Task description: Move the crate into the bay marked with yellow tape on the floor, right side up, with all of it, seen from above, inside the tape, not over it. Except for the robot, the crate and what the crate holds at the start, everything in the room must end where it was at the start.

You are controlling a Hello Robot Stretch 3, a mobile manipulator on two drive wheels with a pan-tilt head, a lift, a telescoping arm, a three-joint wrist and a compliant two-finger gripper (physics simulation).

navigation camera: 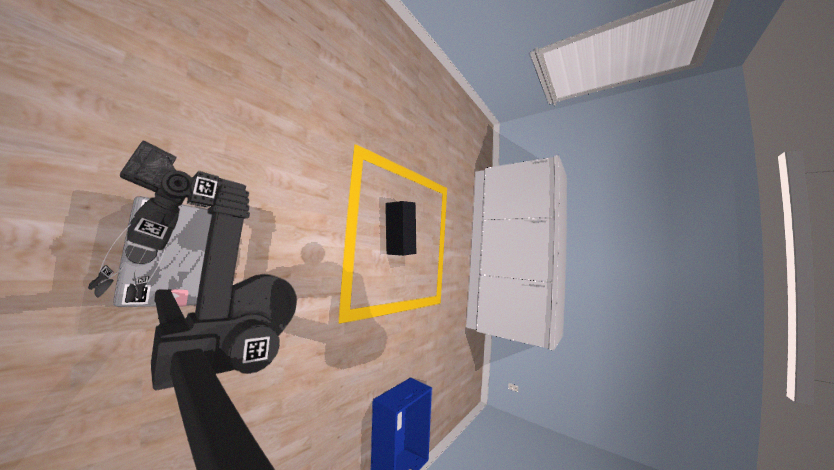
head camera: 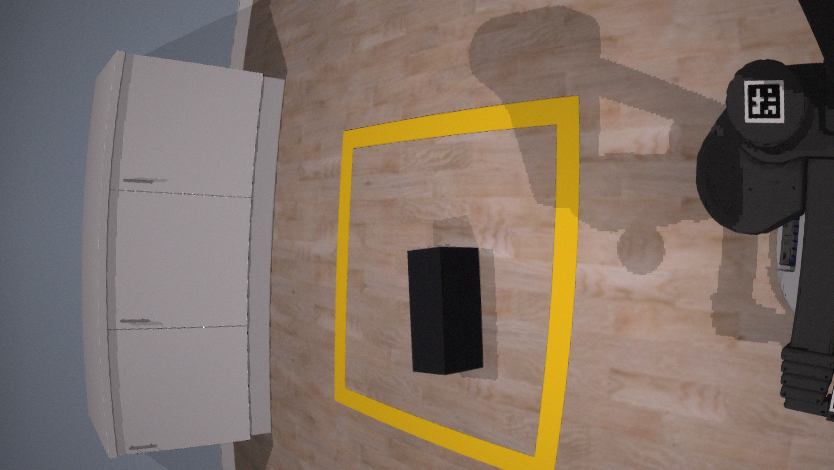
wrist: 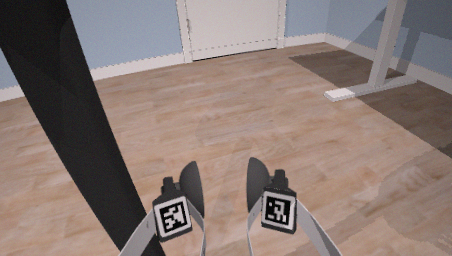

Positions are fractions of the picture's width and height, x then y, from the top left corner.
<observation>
In view: the gripper (navigation camera: 0.14, 0.64), a black box (head camera: 0.53, 0.60) and a yellow tape bay (head camera: 0.68, 0.24).
The black box shows as well in the navigation camera view (navigation camera: 0.48, 0.46). The gripper also shows in the wrist view (wrist: 0.50, 0.70). The yellow tape bay shows as well in the navigation camera view (navigation camera: 0.42, 0.67). The wrist view does not show the black box: it is out of frame.
</observation>
